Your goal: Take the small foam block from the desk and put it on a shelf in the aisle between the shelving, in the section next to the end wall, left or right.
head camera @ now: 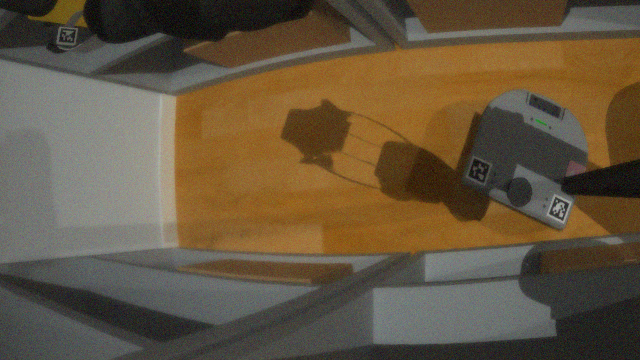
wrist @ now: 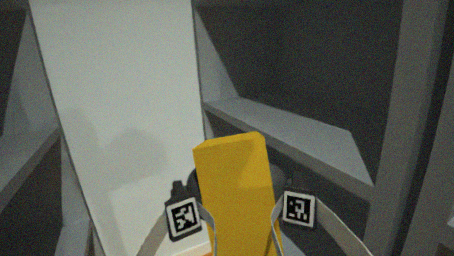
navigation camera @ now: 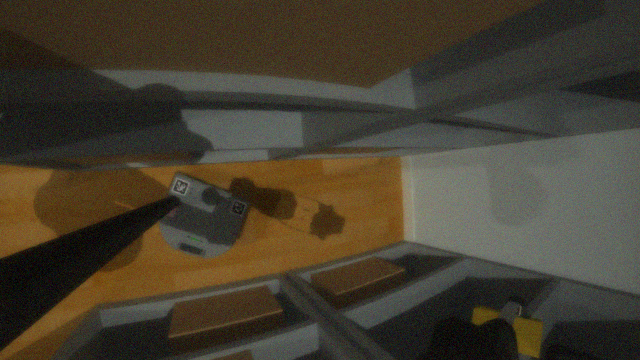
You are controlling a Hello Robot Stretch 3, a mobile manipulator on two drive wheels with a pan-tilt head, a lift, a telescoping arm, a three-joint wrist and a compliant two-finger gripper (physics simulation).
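Frame: origin at the robot's base, x back, y up, z left, level; centimetres.
Seen in the pictures: gripper, fingertip midpoint: [head camera: 69,0]; robot's base at its link origin: [head camera: 518,190] [navigation camera: 209,195].
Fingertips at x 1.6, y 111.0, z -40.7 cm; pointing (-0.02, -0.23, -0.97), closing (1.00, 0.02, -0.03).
Offsets run from my fingertips to a thing's top centre. Level surfaces: height alone.
The foam block @(dz +1.5, dx +0.1, dy +5.1 cm) [head camera: 62,12] [navigation camera: 530,335] [wrist: 235,200] is a yellow oblong. In the wrist view it stands out between the two tagged fingers. My gripper [wrist: 237,182] is shut on it, with a pad on each side. Dark wrist parts hide much of the gripper in the head and navigation views. Block and gripper are over the shelving side at top left in the head view, near the end wall [head camera: 100,165] [navigation camera: 575,210] [wrist: 125,75]. In the wrist view a grey shelf board [wrist: 300,125] lies behind and to the right of the block.
My base [head camera: 530,140] [navigation camera: 210,220] stands on the wooden aisle floor @(dy -111.0 cm) [head camera: 240,200] between two shelving rows. A shelf post [navigation camera: 325,315] [wrist: 415,100] divides the sections on the gripper's side. A brown box @(dz -48.7, dx +24.3, dy -76.3 cm) [head camera: 280,37] [navigation camera: 360,275] lies low in the end section there; another brown box @(dz -11.2, dx -61.9, dy -76.3 cm) [head camera: 265,272] lies opposite.
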